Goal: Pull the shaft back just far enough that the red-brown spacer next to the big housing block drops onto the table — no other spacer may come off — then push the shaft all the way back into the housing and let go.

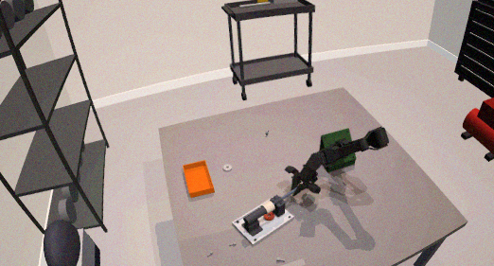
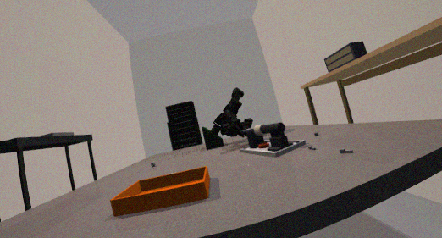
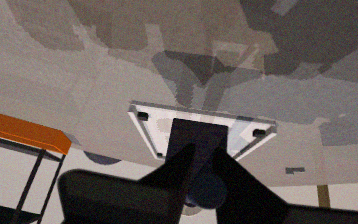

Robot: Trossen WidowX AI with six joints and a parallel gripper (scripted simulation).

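My gripper tip is now 6 cm short of the dark shaft, 3 cm below it and 2 cm to the right of it. Round my gripper tip: cream spacer (13 cm ahead, 5 cm to the left, 2 cm above); red-brown spacer (12 cm ahead, 5 cm to the left, 4 cm below); orange tray (39 cm ahead, 27 cm to the right, 4 cm below).
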